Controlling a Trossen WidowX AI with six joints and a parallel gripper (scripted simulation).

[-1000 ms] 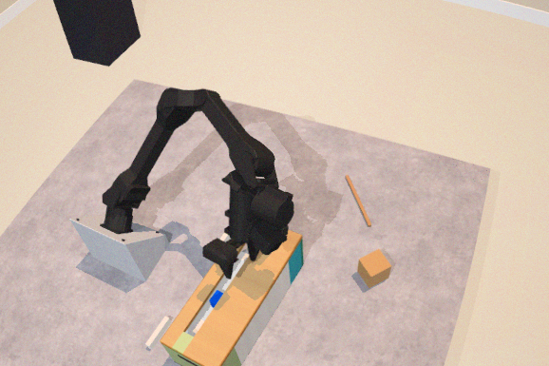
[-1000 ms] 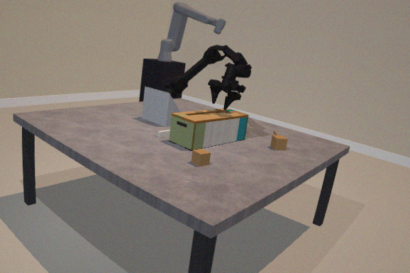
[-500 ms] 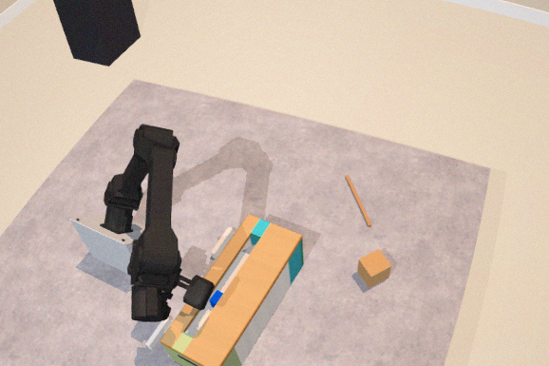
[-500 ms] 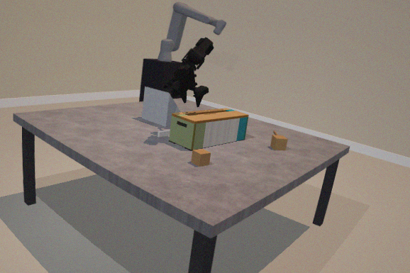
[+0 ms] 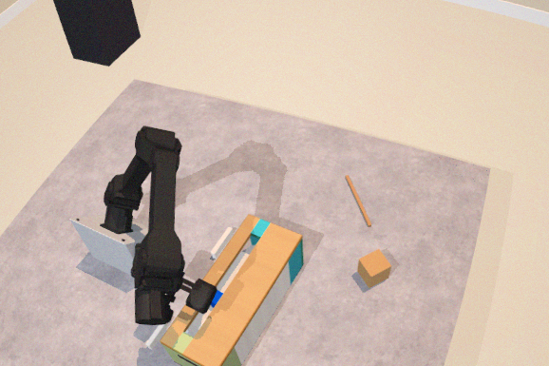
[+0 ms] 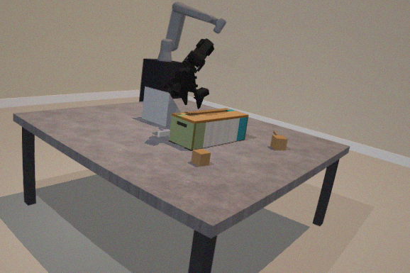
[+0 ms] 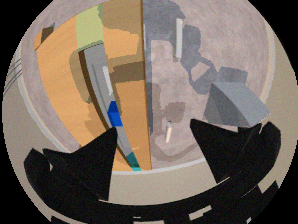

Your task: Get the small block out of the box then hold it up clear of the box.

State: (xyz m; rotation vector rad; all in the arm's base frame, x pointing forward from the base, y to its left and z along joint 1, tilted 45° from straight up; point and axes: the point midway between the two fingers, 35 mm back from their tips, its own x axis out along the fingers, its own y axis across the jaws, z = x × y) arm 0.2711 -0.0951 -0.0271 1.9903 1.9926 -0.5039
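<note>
Now: gripper tip 6 cm above the small blue block, 5 cm short of it and 3 cm to the right of it. Also, from my gripper tip: thin orange stick (48 cm to the left, 22 cm ahead, 15 cm below); orange cube (33 cm ahead, 28 cm to the left, 12 cm below); box (9 cm below, 6 cm to the left, 4 cm ahead).
</note>
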